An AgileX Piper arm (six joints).
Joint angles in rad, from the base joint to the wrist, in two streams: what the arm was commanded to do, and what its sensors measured. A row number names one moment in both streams.
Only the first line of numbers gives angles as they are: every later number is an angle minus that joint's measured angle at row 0.
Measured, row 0:
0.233, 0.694, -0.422, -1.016, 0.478, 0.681
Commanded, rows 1 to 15:
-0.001, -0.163, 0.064, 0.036, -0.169, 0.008
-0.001, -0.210, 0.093, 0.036, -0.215, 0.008
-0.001, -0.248, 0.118, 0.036, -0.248, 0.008
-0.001, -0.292, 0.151, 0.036, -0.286, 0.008
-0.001, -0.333, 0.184, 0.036, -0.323, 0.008
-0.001, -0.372, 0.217, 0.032, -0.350, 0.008
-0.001, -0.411, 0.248, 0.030, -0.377, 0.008
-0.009, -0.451, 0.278, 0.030, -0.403, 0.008
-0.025, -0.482, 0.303, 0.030, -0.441, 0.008
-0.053, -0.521, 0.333, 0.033, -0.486, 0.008
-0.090, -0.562, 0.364, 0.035, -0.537, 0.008
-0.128, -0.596, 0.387, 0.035, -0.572, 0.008
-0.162, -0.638, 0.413, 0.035, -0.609, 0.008
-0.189, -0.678, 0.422, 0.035, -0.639, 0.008
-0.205, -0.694, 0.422, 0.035, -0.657, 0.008
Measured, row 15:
-0.117, -0.582, 0.382, 0.037, -0.528, 0.005
